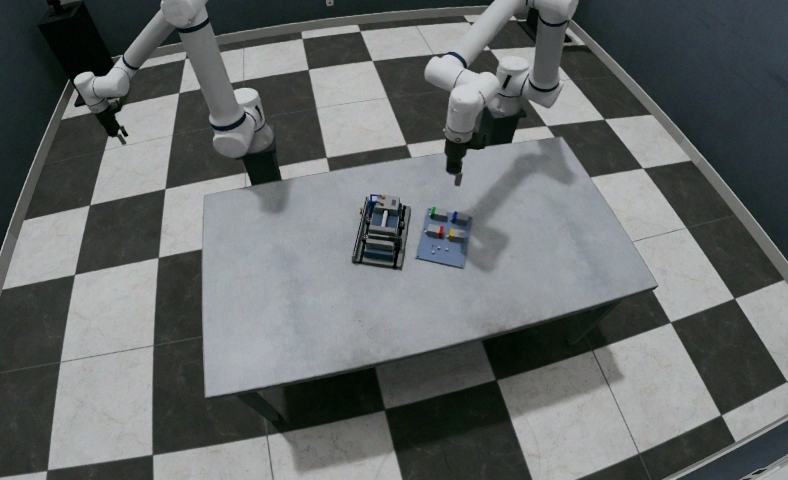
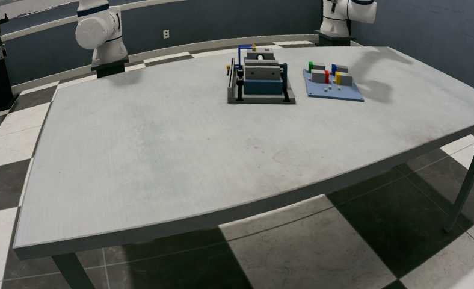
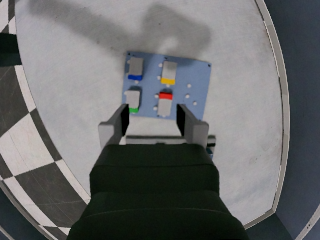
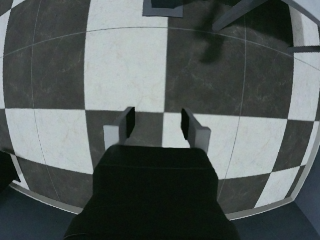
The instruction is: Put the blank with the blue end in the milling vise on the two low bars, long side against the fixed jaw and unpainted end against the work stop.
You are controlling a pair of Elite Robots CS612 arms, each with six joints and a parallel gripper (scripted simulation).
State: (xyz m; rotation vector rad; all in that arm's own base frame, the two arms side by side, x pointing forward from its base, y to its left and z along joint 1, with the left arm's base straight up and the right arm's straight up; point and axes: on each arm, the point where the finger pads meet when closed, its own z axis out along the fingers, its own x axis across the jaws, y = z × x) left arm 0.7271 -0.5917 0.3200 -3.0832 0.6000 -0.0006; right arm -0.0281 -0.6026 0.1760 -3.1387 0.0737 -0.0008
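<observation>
Right now the blue-ended blank is 20 mm behind my left hand, 60 mm to the left of it and 290 mm below it. Also, from my left hand: green-ended blank 60 mm behind, 20 mm to the right, 290 mm below; then red-ended blank 20 mm ahead, 60 mm to the right, 290 mm below; then yellow-ended blank 60 mm ahead, 20 mm to the left, 290 mm below.
</observation>
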